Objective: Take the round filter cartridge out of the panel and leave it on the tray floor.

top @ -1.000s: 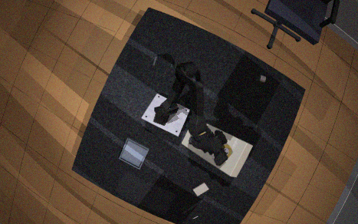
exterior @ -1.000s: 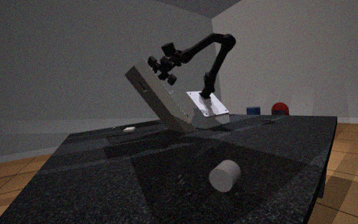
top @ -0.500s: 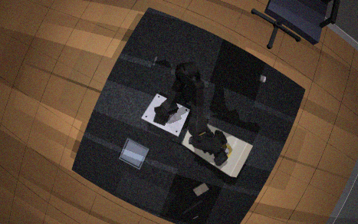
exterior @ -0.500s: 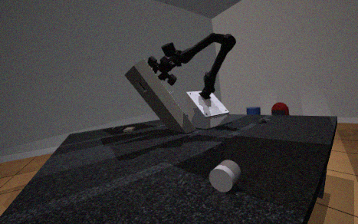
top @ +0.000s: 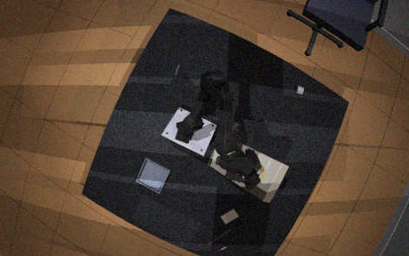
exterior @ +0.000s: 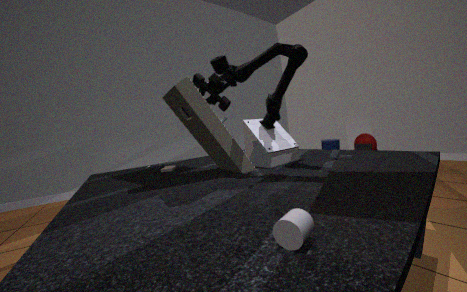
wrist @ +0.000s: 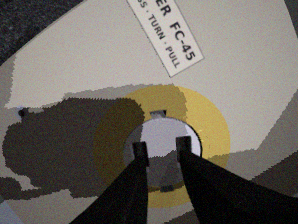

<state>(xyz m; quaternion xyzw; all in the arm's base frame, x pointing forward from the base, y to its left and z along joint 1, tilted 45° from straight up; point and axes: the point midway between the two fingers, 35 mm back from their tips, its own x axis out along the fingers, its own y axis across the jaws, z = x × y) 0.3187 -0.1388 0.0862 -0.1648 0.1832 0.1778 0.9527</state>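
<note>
My gripper tip is now 20 mm short of the round filter cartridge and 10 mm above it. From my gripper tip the other things lie so: small pale block: 320 mm to the right, 280 mm below, 30 mm ahead; grey square tray: 460 mm behind, 280 mm below, 230 mm to the right.
</note>
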